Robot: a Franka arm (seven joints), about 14 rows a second.
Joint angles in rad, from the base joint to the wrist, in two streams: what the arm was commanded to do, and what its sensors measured. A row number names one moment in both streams.
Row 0, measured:
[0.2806 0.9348 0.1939 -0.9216 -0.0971 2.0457 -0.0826]
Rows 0 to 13, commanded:
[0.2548 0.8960 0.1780 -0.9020 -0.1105 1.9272 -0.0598]
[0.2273 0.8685 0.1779 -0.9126 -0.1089 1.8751 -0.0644]
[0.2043 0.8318 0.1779 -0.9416 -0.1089 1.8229 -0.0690]
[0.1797 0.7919 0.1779 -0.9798 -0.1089 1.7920 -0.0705]
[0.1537 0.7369 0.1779 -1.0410 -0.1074 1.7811 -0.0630]
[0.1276 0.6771 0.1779 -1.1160 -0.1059 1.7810 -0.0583]
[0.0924 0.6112 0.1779 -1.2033 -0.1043 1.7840 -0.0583]
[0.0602 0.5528 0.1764 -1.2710 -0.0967 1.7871 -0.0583]
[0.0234 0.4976 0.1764 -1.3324 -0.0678 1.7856 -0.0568]
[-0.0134 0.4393 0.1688 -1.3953 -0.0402 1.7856 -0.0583]
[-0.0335 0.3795 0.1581 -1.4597 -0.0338 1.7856 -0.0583]
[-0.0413 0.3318 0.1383 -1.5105 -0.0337 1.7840 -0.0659]
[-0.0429 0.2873 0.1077 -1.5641 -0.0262 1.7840 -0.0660]
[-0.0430 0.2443 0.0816 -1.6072 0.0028 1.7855 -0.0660]
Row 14, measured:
[-0.0475 0.3835 0.1258 -1.4328 -0.0442 1.7620 -0.0816]
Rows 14 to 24, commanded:
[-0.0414 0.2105 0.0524 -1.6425 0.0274 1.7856 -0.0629]
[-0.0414 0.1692 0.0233 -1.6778 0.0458 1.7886 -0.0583]
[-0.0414 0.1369 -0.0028 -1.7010 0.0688 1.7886 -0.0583]
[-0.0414 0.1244 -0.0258 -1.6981 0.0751 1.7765 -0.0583]
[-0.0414 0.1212 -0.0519 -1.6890 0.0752 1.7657 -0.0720]
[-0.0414 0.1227 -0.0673 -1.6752 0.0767 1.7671 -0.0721]
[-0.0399 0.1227 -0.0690 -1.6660 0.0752 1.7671 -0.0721]
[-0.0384 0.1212 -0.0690 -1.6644 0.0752 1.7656 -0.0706]
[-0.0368 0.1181 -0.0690 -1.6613 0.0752 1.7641 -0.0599]
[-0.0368 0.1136 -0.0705 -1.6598 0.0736 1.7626 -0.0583]
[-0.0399 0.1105 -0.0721 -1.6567 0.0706 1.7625 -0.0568]
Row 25, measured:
[-0.0463 0.1334 -0.0649 -1.6504 0.0578 1.7636 -0.0810]
